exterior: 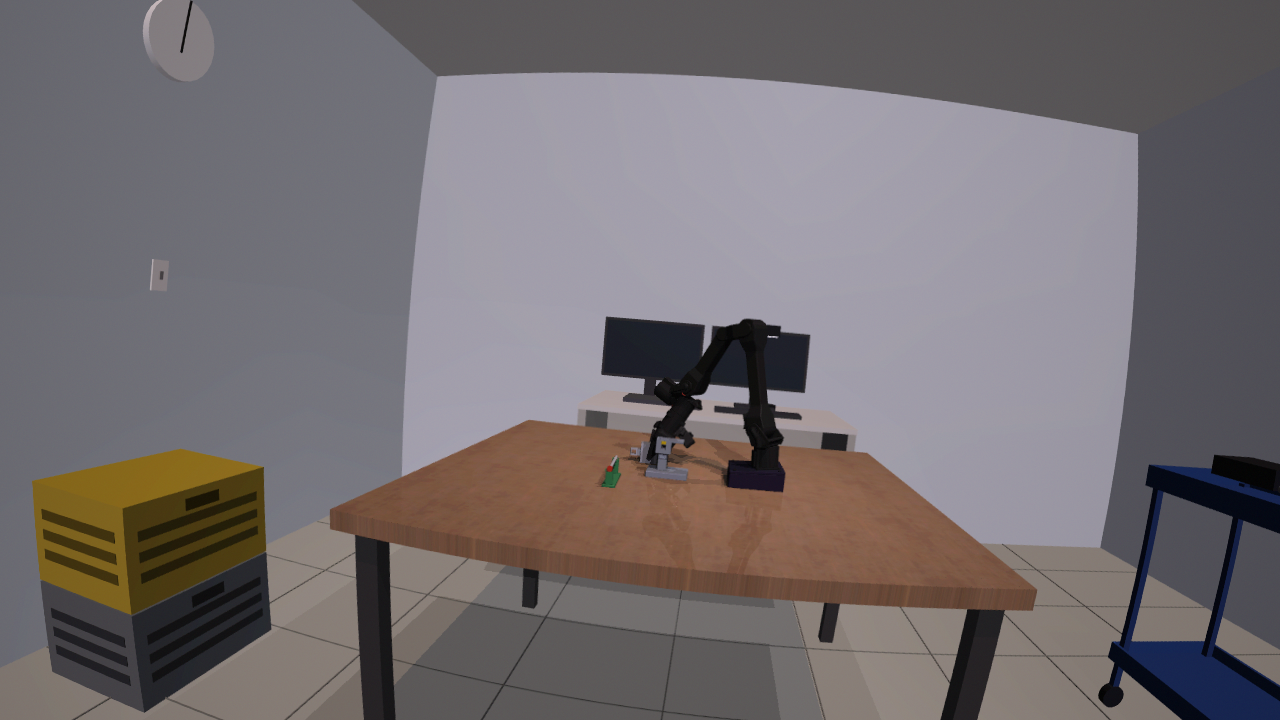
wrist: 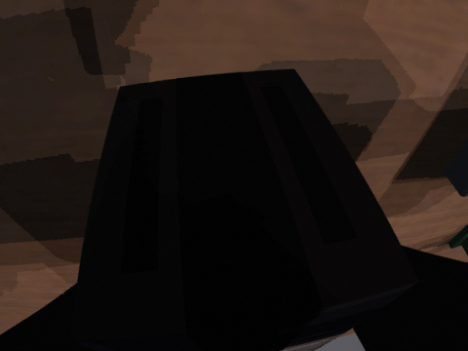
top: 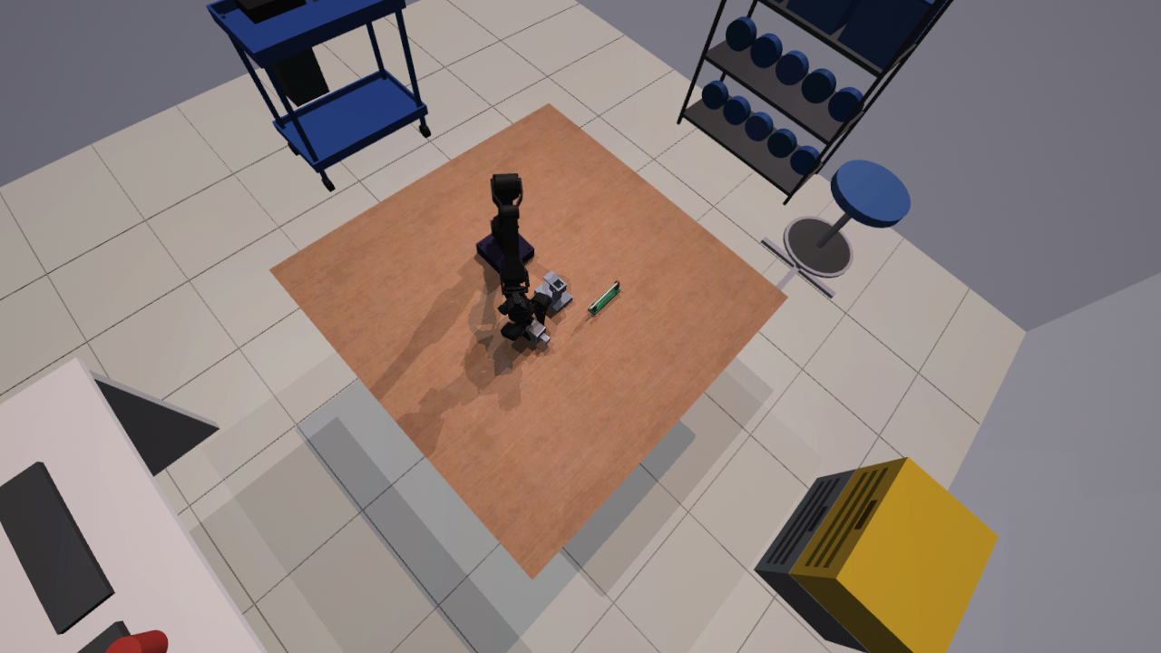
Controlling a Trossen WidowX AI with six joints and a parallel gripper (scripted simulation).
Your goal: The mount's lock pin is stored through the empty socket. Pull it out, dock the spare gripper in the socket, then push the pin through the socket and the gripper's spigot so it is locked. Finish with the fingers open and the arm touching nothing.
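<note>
Right now the grey mount is 3 cm behind my gripper tip, 16 cm to the left of it and 4 cm above it. From my gripper tip the other things lie so: spare gripper (1 cm above); green pin cradle (11 cm ahead, 25 cm to the left, 1 cm above).
</note>
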